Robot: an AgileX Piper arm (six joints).
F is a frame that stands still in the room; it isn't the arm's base.
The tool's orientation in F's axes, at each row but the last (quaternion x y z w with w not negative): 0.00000, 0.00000, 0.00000, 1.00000; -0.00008, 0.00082, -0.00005, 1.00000; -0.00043, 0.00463, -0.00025, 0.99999; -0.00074, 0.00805, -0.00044, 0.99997; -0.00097, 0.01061, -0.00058, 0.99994; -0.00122, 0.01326, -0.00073, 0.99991; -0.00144, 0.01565, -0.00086, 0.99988; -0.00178, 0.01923, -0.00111, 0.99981; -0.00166, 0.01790, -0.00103, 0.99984
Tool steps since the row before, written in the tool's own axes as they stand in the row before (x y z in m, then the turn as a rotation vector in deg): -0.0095, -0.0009, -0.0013, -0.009, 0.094, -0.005; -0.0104, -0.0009, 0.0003, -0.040, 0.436, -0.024; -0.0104, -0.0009, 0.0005, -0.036, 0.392, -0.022; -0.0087, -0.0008, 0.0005, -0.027, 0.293, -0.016; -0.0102, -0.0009, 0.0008, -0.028, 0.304, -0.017; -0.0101, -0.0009, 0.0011, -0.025, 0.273, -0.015; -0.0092, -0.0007, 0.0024, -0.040, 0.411, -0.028; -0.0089, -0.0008, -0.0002, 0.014, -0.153, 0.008; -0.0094, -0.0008, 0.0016, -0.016, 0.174, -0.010
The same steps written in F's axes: -0.0095, -0.0009, -0.0013, -0.009, 0.094, -0.005; -0.0104, -0.0009, 0.0003, -0.040, 0.436, -0.024; -0.0104, -0.0009, 0.0006, -0.036, 0.392, -0.022; -0.0087, -0.0008, 0.0006, -0.027, 0.293, -0.016; -0.0102, -0.0009, 0.0010, -0.028, 0.304, -0.017; -0.0101, -0.0009, 0.0014, -0.025, 0.273, -0.015; -0.0091, -0.0007, 0.0027, -0.040, 0.411, -0.028; -0.0089, -0.0008, 0.0001, 0.014, -0.153, 0.008; -0.0093, -0.0008, 0.0019, -0.016, 0.174, -0.010
